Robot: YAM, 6 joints.
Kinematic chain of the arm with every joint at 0, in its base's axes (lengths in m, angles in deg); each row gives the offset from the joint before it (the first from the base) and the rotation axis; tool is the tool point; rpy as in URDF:
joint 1: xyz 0 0 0.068 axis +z
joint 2: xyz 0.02 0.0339 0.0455 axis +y
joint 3: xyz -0.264 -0.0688 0 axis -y
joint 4: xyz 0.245 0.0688 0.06 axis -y
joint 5: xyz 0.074 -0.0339 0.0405 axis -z
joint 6: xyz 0.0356 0 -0.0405 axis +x
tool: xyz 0 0 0 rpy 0 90 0
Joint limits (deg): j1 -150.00..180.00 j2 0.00..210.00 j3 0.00..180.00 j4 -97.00..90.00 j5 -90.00..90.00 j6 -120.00..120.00
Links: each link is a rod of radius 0.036 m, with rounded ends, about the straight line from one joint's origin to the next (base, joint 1, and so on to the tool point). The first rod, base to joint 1, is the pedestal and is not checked.
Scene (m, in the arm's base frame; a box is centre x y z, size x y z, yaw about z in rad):
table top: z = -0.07
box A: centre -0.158 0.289 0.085 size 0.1 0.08 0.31 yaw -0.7
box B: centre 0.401 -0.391 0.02 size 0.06 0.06 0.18 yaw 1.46
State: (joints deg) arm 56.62 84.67 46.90 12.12 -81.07 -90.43
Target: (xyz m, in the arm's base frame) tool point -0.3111 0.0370 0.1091
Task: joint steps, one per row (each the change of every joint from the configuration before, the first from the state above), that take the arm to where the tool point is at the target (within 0.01 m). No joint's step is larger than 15 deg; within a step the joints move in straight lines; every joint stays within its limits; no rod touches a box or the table.
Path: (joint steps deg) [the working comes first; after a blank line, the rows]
Joints at the target: 166.79 107.52 43.87 11.61 -79.96 -90.43
Straight joint move there: touches box A.

1: 12.22 0.12 3.60 2.06 -1.43 -2.54
2: 12.22 0.12 3.60 2.06 -1.43 -2.55
3: 12.23 0.12 3.59 2.06 -1.44 -2.54
4: 12.22 0.12 3.60 2.07 -1.43 -2.55
5: 12.22 0.12 3.60 2.06 -1.43 -2.54
6: 12.27 5.56 -5.25 -2.71 2.07 3.18
7: 12.26 5.56 -5.26 -2.70 2.07 3.18
8: 12.27 5.57 -5.25 -2.71 2.07 3.18
9: 12.26 5.56 -5.26 -2.70 2.06 3.18

